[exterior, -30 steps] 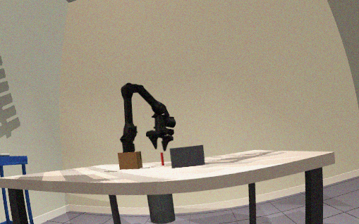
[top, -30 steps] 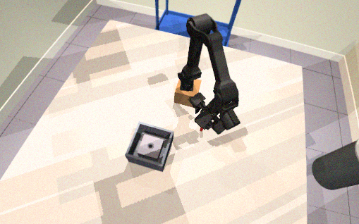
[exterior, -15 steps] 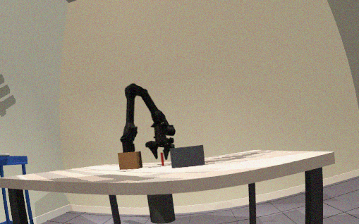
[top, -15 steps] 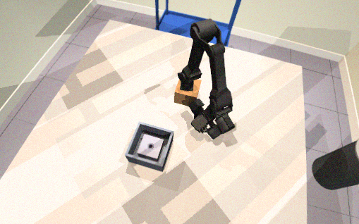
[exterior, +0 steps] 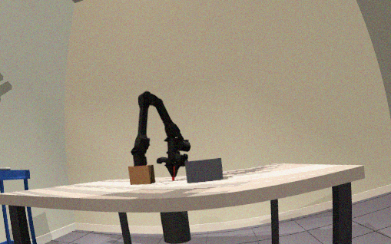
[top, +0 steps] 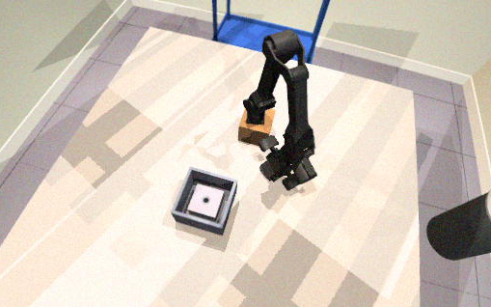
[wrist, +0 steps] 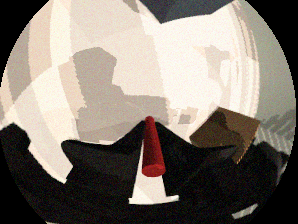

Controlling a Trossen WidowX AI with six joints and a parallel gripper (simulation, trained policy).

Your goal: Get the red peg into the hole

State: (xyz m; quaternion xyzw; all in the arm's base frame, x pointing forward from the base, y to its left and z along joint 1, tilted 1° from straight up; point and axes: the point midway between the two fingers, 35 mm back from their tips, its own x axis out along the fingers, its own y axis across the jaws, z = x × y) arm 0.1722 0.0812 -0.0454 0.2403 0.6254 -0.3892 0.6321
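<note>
Right now my gripper tip is 140 mm short of the plate, 210 mm to the left of it and 30 mm below it. The rest, counted from my gripper tip: grey box 140 mm ahead, 210 mm to the right, 10 mm above; then red peg 20 mm above.
</note>
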